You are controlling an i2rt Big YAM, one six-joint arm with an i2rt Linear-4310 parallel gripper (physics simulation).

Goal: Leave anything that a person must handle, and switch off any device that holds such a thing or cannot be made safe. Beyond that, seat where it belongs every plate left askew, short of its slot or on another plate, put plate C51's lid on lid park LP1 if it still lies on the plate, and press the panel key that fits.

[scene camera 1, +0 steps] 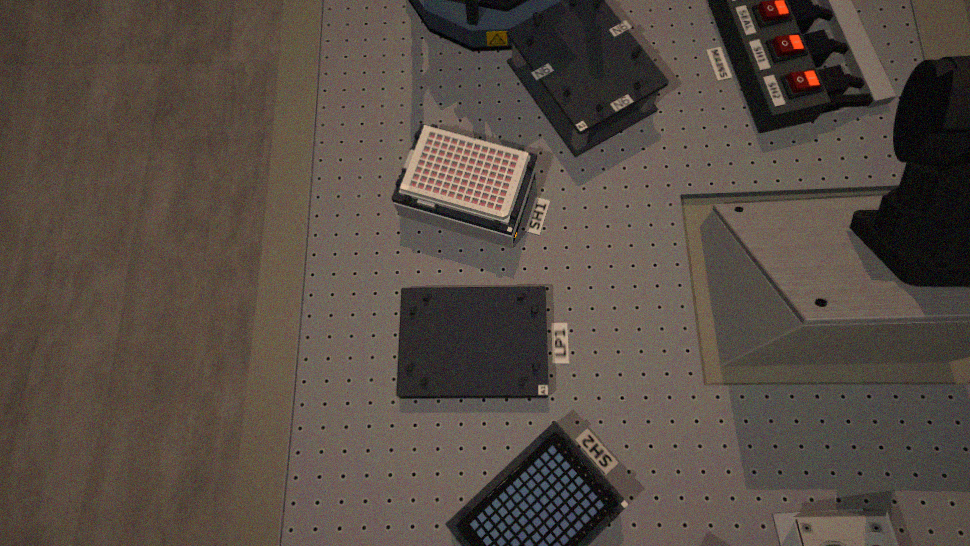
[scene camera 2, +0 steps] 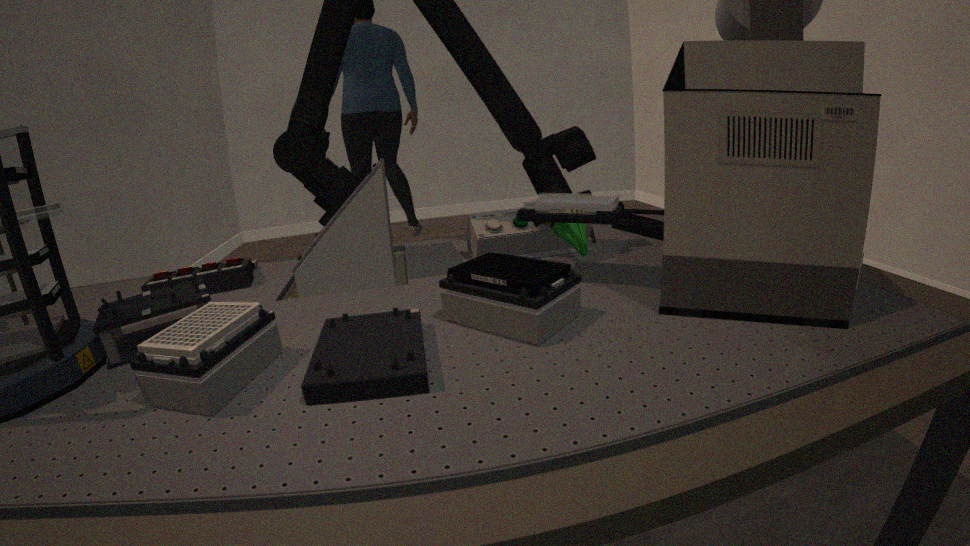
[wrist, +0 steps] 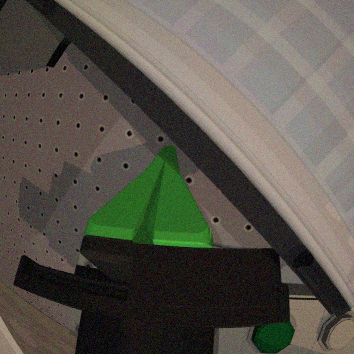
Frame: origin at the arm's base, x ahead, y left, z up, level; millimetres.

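Seen in the pictures: gripper, fingertip midpoint: (scene camera 2: pixel 585 255) (wrist: pixel 169 152); arm's base at its link origin: (scene camera 1: pixel 928 252) (scene camera 2: pixel 346 198).
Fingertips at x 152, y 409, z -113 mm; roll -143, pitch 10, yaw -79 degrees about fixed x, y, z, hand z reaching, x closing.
Note:
Offsets run from my fingertips to a thing's top centre. "pt": to the spot under its first point.
My gripper (scene camera 2: pixel 583 252) (wrist: pixel 169 152) is shut with nothing between its green fingers. They point down over the bench, beside the clear-covered plate @[dx +69, dy -43, dz +112 mm] (scene camera 2: pixel 573 202) (wrist: pixel 300 75) on a black carrier @[dx +69, dy -44, dz +95 mm] (scene camera 2: pixel 597 218) (wrist: pixel 200 150); the tips show lower than the carrier. A white plate @[dx +275, dy -517, dz +53 mm] (scene camera 1: pixel 467 170) (scene camera 2: pixel 203 328) lies on SH1, turned slightly against its nest and raised at one side. A black plate with blue wells @[dx +189, dy -166, dz +53 mm] (scene camera 1: pixel 543 495) (scene camera 2: pixel 509 271) lies on SH2. Lid park LP1 @[dx +260, dy -336, dz +18 mm] (scene camera 1: pixel 473 341) (scene camera 2: pixel 366 352) bears no lid. The key panel @[pt dx -48, dy -175, dz +34 mm] (scene camera 2: pixel 478 238) shows a green key @[dx -78, dy -96, dz +59 mm] (scene camera 2: pixel 519 221) (wrist: pixel 273 336) and a white key @[dx -71, dy -145, dz +59 mm] (scene camera 2: pixel 493 225) (wrist: pixel 342 334). C51 cannot be identified.
Dark nest N6 @[dx +140, dy -673, dz +60 mm] (scene camera 1: pixel 590 67) stands by the carousel base @[pt dx +309, dy -739, dz +18 mm] (scene camera 1: pixel 448 23) (scene camera 2: pixel 40 379). The mains strip @[pt dx -69, dy -620, dz +10 mm] (scene camera 1: pixel 763 111) has lit switches marked SEAL, SH1 and SH2. A tall pale device @[pt dx +299, dy +123, dz +131 mm] (scene camera 2: pixel 767 203) stands beside the carrier. A person (scene camera 2: pixel 373 67) is behind the bench.

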